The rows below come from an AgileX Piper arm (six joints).
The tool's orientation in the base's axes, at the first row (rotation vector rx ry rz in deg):
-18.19 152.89 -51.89
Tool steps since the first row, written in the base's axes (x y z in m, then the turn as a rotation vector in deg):
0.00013 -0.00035 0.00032 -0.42 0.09 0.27
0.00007 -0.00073 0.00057 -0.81 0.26 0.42
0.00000 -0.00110 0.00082 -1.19 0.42 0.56
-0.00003 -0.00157 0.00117 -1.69 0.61 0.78
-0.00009 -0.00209 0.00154 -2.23 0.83 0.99
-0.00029 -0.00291 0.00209 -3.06 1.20 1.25
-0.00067 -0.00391 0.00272 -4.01 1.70 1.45
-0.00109 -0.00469 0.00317 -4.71 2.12 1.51
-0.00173 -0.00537 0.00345 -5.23 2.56 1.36
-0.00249 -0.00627 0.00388 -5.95 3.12 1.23
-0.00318 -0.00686 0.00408 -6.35 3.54 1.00
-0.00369 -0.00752 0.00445 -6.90 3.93 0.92
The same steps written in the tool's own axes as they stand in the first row. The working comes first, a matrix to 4 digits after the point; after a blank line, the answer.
The tool's axes in the first row as the columns of a matrix, in the base's axes (used below as rounded here):
-0.9291 -0.1097 0.3532
-0.3020 0.7763 -0.5534
-0.2135 -0.6208 -0.7543

-0.00008 -0.00048 0.00000 0.31 -0.05 -0.40
0.00003 -0.00093 0.00000 0.58 0.03 -0.75
0.00016 -0.00136 -0.00001 0.86 0.11 -1.08
0.00025 -0.00194 -0.00002 1.22 0.17 -1.52
0.00039 -0.00257 -0.00004 1.61 0.27 -1.99
0.00070 -0.00352 -0.00007 2.21 0.49 -2.69
0.00122 -0.00465 -0.00012 2.90 0.86 -3.45
0.00175 -0.00549 -0.00018 3.41 1.23 -3.98
0.00249 -0.00612 -0.00024 3.80 1.72 -4.29
0.00338 -0.00700 -0.00034 4.32 2.31 -4.76
0.00416 -0.00751 -0.00040 4.62 2.82 -4.96
0.00475 -0.00820 -0.00050 5.03 3.24 -5.31

